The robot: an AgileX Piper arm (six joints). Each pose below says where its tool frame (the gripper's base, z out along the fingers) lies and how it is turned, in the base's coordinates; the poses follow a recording.
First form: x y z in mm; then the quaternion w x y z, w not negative.
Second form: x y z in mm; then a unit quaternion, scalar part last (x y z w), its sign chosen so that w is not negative. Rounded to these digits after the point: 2 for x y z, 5 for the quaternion.
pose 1, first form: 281.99, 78.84, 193.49, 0.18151, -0.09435, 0.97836, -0.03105
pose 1, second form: 281.99, 78.84, 193.49, -0.09435, 0.97836, -0.03105, 0.18151
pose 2, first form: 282.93, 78.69, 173.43, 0.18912, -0.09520, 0.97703, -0.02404
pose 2, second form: 282.93, 78.69, 173.43, -0.09520, 0.97703, -0.02404, 0.18912
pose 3, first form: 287.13, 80.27, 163.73, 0.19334, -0.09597, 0.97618, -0.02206
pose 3, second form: 287.13, 80.27, 163.73, -0.09597, 0.97618, -0.02206, 0.19334
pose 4, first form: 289.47, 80.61, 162.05, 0.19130, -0.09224, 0.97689, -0.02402
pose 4, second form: 289.47, 80.61, 162.05, -0.09224, 0.97689, -0.02402, 0.19130
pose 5, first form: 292.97, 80.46, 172.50, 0.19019, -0.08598, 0.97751, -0.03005
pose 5, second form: 292.97, 80.46, 172.50, -0.08598, 0.97751, -0.03005, 0.19019
